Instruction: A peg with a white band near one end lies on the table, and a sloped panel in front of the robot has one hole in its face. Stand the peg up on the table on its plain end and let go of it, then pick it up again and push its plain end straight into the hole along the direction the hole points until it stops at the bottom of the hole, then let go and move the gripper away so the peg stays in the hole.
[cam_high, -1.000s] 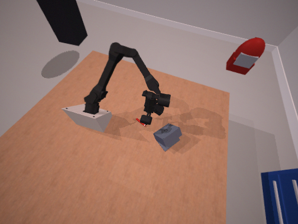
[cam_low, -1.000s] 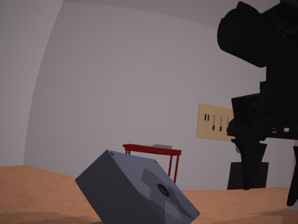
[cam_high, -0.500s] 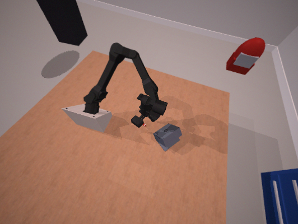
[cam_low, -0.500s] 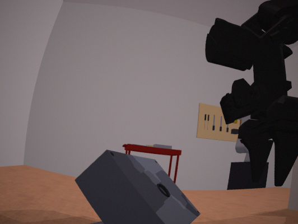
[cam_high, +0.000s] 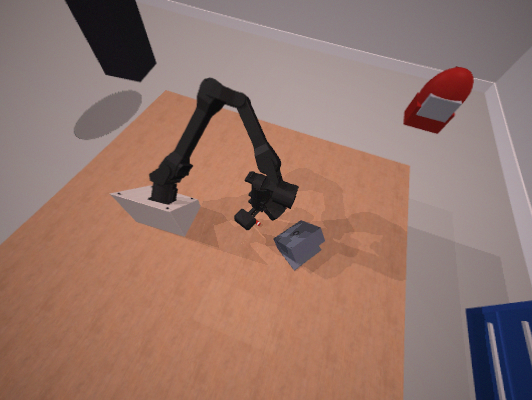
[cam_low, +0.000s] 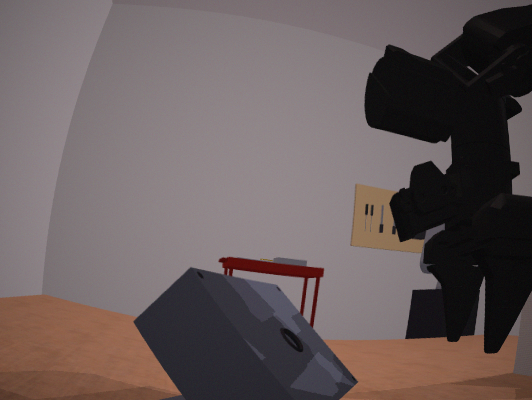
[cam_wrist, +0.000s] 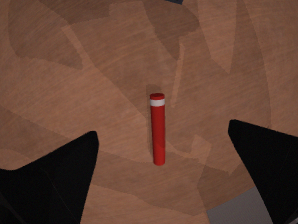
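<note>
Now: the red peg 1 cm behind my gripper tip, 1 cm to the left of it and 6 cm below it. Also, from my gripper tip: grey sloped panel: 15 cm ahead, 5 cm to the right, 1 cm below.
</note>
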